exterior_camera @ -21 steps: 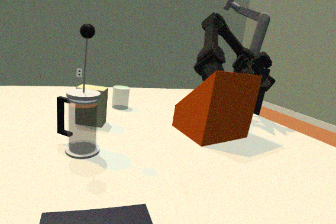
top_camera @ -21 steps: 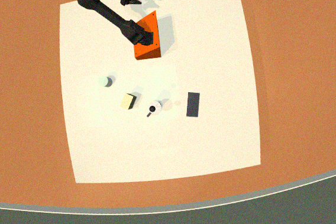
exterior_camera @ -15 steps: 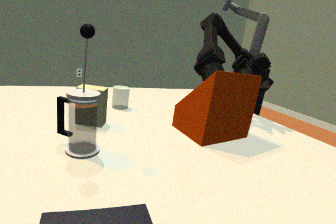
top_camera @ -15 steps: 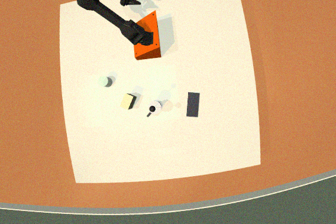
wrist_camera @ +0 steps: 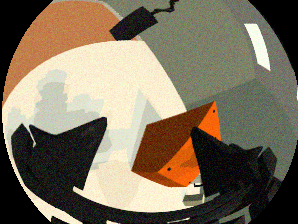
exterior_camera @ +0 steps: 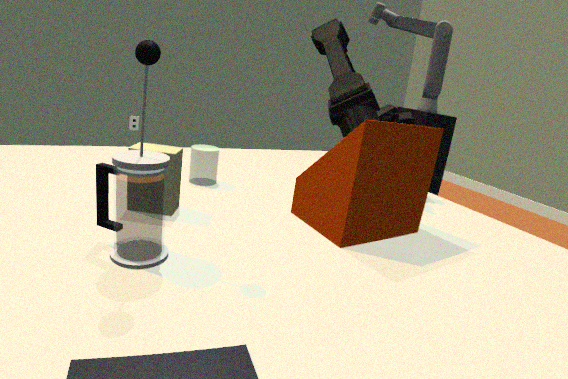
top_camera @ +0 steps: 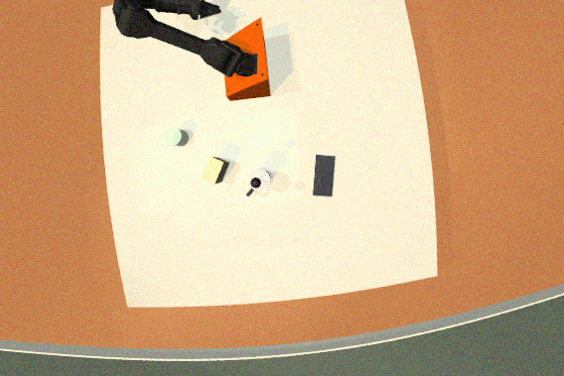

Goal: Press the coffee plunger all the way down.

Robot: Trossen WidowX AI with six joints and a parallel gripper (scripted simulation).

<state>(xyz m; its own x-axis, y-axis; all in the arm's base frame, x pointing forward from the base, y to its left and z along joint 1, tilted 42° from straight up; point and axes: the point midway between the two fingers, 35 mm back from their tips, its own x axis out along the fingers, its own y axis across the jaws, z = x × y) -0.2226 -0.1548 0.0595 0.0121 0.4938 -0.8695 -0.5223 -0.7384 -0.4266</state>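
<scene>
Now: the pale green cylinder 450 mm ahead of my gripper tip, 160 mm to the right of it and 80 mm below it. Round my gripper tip: pale yellow box (570 mm ahead, 70 mm below); then glass coffee press (600 mm ahead, 150 mm to the left, 10 mm above).
</scene>
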